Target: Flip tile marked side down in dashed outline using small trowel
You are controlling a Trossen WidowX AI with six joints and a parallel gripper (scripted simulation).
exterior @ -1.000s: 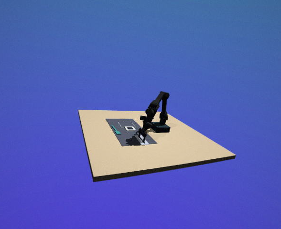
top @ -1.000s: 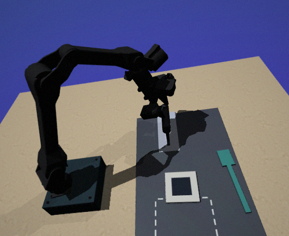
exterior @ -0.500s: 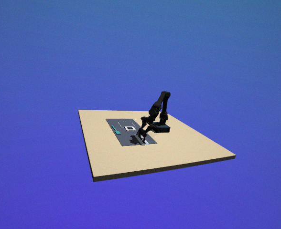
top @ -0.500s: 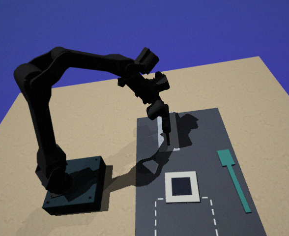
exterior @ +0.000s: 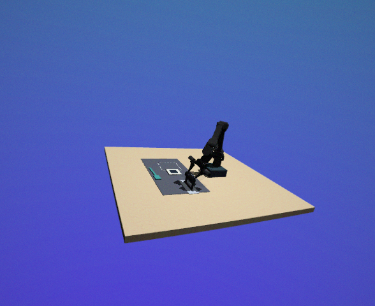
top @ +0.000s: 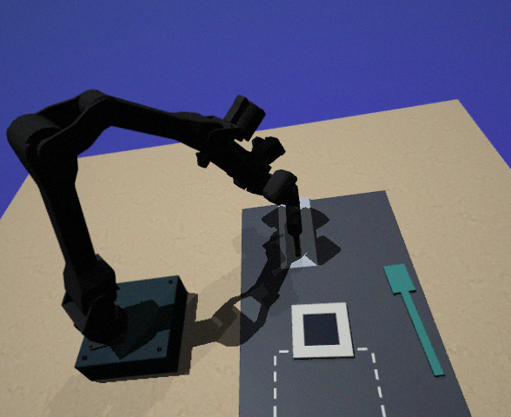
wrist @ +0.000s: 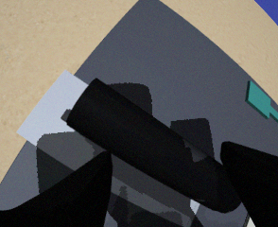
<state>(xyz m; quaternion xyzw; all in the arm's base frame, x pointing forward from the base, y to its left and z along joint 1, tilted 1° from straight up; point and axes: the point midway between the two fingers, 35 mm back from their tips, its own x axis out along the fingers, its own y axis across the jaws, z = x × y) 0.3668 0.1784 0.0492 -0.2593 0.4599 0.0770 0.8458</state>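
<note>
Now: the tile 250 mm to the right of my gripper tip, 80 mm below it and 20 mm behind it. From my gripper tip the other things lie so: teal trowel (240 mm to the right, 150 mm ahead, 80 mm below); then dark mat (240 mm to the right, 110 mm below, 10 mm ahead).
</note>
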